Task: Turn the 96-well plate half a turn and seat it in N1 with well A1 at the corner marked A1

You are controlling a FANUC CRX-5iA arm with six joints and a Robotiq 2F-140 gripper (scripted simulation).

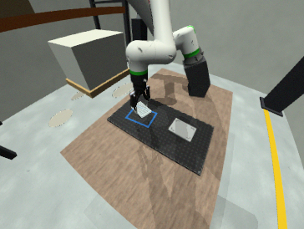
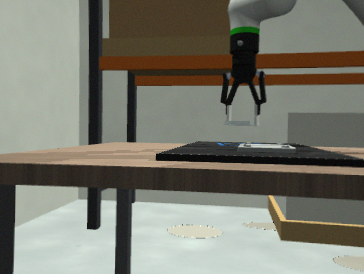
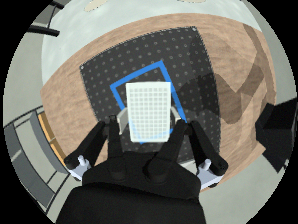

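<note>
The grey plate nest N1 is 31 cm to the left of my hand, 8 cm below it and 5 cm behind it. The rest, counted from my hand: white 96-well plate (2 cm below).
</note>
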